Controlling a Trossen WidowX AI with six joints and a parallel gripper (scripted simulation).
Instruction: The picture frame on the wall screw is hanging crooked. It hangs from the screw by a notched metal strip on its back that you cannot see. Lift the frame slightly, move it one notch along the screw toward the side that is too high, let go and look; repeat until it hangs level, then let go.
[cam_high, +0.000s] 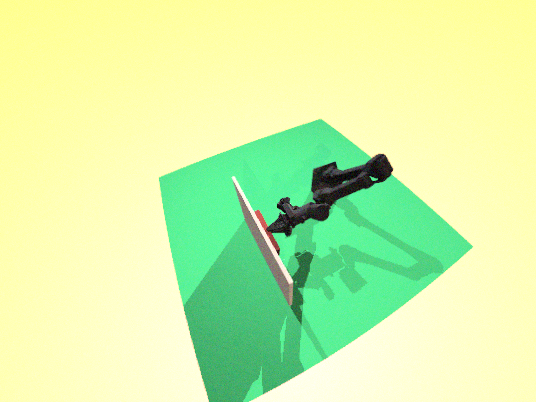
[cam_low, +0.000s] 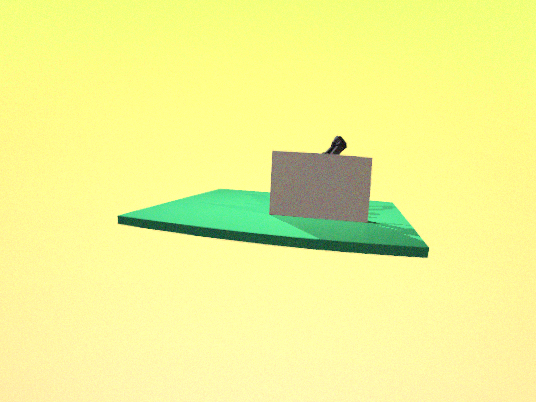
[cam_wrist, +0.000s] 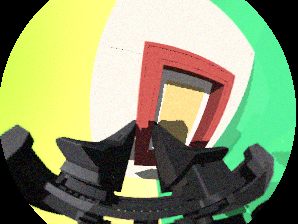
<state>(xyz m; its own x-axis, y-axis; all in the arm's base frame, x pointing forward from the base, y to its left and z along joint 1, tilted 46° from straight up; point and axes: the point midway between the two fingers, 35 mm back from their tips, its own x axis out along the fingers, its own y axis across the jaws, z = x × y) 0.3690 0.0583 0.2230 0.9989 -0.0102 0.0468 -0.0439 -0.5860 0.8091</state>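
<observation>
Now: the picture frame 1 cm ahead of my gripper tip, 1 cm to the right of it and 5 cm below it. The rest, counted from my gripper tip: wall panel (2 cm ahead, 6 cm below).
</observation>
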